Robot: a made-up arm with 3 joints. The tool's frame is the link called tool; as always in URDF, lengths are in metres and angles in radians. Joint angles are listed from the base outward.
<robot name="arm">
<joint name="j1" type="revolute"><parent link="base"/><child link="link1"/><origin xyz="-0.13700 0.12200 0.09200"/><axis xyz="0 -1 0"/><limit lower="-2.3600" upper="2.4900"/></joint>
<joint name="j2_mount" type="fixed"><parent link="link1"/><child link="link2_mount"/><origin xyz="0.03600 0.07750 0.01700"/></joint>
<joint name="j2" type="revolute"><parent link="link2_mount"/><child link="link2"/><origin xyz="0.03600 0.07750 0.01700"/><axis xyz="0 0 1"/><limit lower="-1.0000" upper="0.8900"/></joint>
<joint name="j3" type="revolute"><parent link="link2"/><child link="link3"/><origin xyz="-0.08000 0.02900 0.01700"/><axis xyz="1 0 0"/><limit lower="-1.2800" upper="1.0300"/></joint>
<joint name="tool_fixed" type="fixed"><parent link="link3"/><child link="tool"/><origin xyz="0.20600 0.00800 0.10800"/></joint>
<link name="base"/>
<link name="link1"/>
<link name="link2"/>
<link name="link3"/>
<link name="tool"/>
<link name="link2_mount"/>
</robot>
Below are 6 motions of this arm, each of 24 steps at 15 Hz.
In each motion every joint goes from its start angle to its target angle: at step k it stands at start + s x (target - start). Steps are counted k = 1, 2, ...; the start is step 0. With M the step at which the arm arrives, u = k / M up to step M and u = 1 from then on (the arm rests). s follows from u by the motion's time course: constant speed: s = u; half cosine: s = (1 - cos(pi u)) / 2; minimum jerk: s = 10 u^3 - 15 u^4 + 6 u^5.
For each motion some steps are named. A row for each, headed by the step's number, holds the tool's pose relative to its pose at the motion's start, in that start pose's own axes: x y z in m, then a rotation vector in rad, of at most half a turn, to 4 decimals.
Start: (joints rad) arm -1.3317 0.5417 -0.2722
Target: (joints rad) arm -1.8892 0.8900 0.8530
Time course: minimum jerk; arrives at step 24
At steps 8, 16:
8: 0.0117 -0.0204 -0.0192 0.2998 0.0859 0.0875
16: 0.0405 -0.0508 -0.1167 1.1516 0.4064 0.2192

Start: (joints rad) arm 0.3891 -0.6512 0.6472
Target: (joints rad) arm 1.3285 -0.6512 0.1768
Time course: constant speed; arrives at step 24
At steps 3, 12, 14, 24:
3: -0.0144 0.0081 0.0199 0.0124 -0.0761 0.0541
12: -0.0696 0.0185 0.0746 0.0522 -0.3213 0.1881
14: -0.0839 0.0179 0.0851 0.0621 -0.3787 0.2118
24: -0.1616 -0.0003 0.1249 0.1208 -0.6753 0.2951

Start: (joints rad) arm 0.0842 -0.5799 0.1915
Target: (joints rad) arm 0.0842 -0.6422 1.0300
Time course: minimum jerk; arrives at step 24
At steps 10, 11, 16, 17, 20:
10: -0.0003 -0.0340 -0.0017 0.2906 -0.0072 -0.0205
11: -0.0006 -0.0412 -0.0033 0.3540 -0.0095 -0.0247
16: -0.0025 -0.0742 -0.0168 0.6624 -0.0250 -0.0434
17: -0.0029 -0.0789 -0.0197 0.7107 -0.0281 -0.0461
20: -0.0037 -0.0879 -0.0262 0.8085 -0.0347 -0.0511

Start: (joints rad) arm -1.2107 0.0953 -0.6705
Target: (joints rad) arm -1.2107 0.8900 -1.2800
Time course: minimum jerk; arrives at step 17
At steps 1, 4, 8, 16, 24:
1: -0.0002 0.0003 0.0001 -0.0011 -0.0009 0.0012
4: -0.0078 0.0126 0.0048 -0.0540 -0.0452 0.0540
8: -0.0497 0.0570 0.0164 -0.2684 -0.2560 0.2456
16: -0.1336 0.0991 0.0069 -0.5757 -0.6662 0.4520
24: -0.1339 0.0992 0.0068 -0.5767 -0.6677 0.4525

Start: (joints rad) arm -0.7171 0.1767 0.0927
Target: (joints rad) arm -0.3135 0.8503 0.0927
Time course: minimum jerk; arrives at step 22
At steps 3, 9, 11, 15, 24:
3: -0.0017 0.0021 0.0014 -0.0015 -0.0068 0.0145
9: -0.0318 0.0333 0.0194 -0.0384 -0.1079 0.2351
11: -0.0508 0.0490 0.0261 -0.0686 -0.1589 0.3519
15: -0.0907 0.0753 0.0325 -0.1444 -0.2473 0.5674
24: -0.1166 0.0890 0.0321 -0.2020 -0.2952 0.6946

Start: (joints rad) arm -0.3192 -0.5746 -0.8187
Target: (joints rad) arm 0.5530 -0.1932 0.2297
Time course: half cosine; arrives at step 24
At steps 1, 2, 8, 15, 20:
1: -0.0006 -0.0012 0.0006 0.0065 -0.0033 -0.0012
2: -0.0023 -0.0046 0.0024 0.0259 -0.0133 -0.0046
8: -0.0391 -0.0669 0.0241 0.3708 -0.2071 -0.0465
15: -0.1223 -0.1642 0.0119 0.9609 -0.6261 -0.0117
20: -0.1641 -0.1995 -0.0155 1.2341 -0.8777 0.0786

